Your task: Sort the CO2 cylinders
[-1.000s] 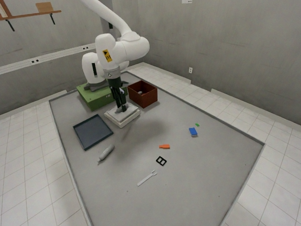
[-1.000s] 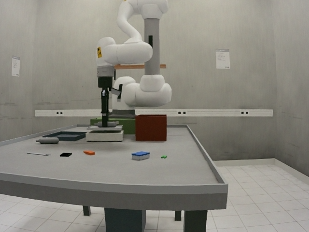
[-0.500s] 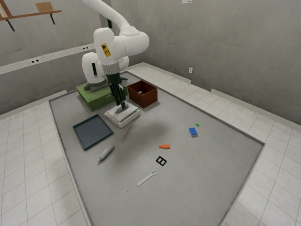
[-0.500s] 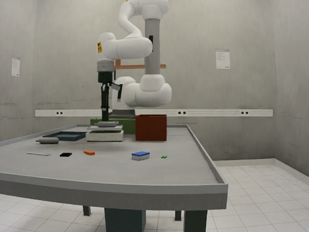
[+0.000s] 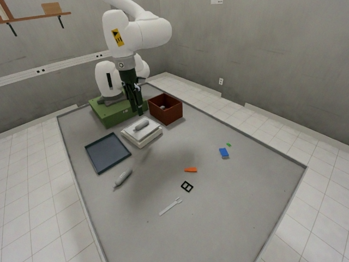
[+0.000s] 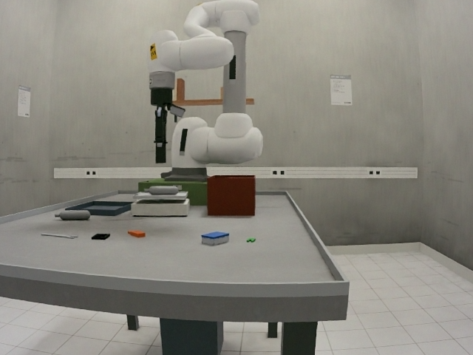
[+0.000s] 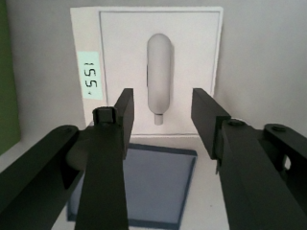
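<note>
Right now the scale plate is 150 mm below my hand. Round my hand: white scale 10 mm behind, 160 mm below; then red-brown scrap bin 80 mm behind, 230 mm to the left, 170 mm below; then dark blue tray 10 mm behind, 230 mm to the right, 190 mm below.
</note>
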